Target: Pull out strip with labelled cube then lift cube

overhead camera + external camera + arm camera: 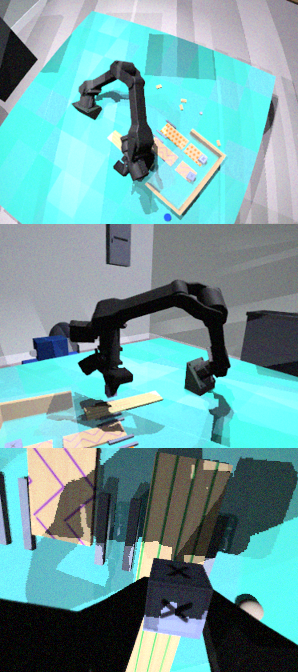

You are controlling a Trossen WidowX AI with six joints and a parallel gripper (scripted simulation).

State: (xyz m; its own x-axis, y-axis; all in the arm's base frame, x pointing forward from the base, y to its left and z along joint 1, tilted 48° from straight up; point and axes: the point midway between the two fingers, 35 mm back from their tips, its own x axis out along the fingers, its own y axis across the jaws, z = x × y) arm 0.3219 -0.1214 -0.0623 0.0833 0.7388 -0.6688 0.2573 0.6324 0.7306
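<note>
My gripper tip is 40 mm past the strip, 20 mm to the right of it and 50 mm above it. The rest, counted from my gripper tip: blue disc (220 mm ahead, 190 mm to the right, 50 mm below); tan bit (100 mm ahead, 350 mm to the left, 50 mm below).
</note>
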